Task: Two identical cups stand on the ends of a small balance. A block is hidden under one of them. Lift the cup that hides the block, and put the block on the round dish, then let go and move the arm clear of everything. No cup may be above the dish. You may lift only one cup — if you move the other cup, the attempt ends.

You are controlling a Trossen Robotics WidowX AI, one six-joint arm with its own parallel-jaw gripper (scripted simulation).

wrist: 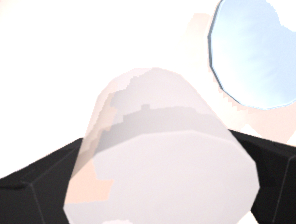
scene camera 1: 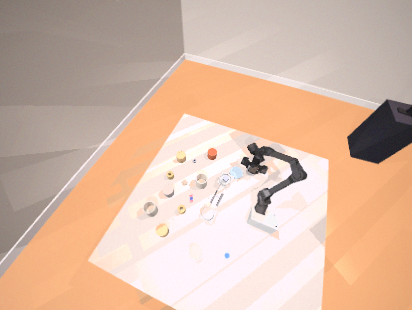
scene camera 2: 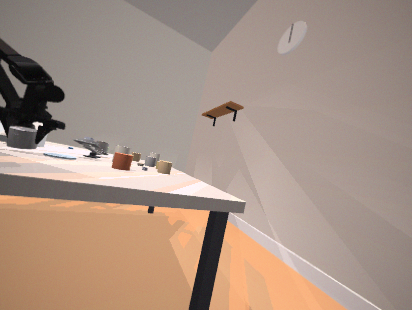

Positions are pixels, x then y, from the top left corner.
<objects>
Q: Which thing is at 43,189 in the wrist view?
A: The gripper.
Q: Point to a pale grey cup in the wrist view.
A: At 152,142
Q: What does the gripper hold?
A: A pale grey cup.
</objects>
